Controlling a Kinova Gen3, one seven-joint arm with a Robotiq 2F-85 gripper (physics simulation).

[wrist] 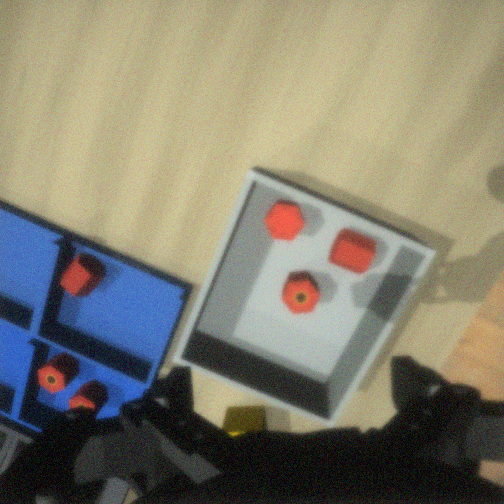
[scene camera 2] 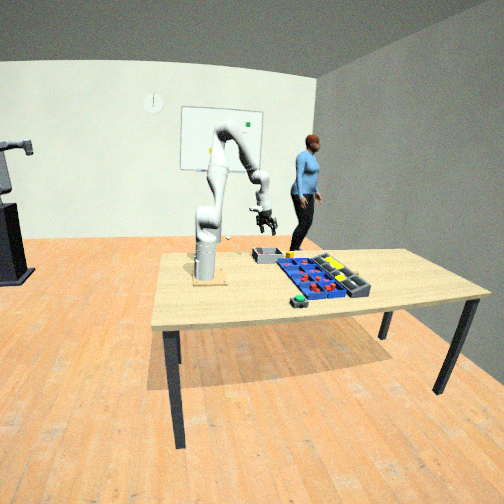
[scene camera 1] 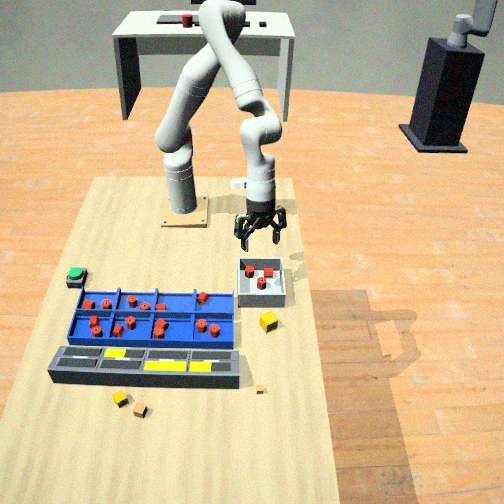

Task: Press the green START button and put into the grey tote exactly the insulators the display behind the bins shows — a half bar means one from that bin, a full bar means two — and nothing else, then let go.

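Note:
My gripper (scene camera 1: 260, 243) hangs open and empty above the table, just behind the grey tote (scene camera 1: 261, 282). The tote holds three red insulators (scene camera 1: 261, 283); they also show in the wrist view (wrist: 300, 293). The blue bin tray (scene camera 1: 152, 318) holds several red insulators in its compartments. The grey display (scene camera 1: 144, 366) in front of it shows a half yellow bar (scene camera 1: 114, 353) in its upper row, and a full bar (scene camera 1: 165, 365) and a half bar (scene camera 1: 200, 366) in its lower row. The green START button (scene camera 1: 76, 273) sits left of the tray.
A yellow cube (scene camera 1: 268, 321) lies beside the tote. Another yellow cube (scene camera 1: 120, 398), a tan cube (scene camera 1: 140, 410) and a tiny tan block (scene camera 1: 260, 388) lie near the display. A person (scene camera 2: 305, 190) stands beyond the table. The table's right edge is close to the tote.

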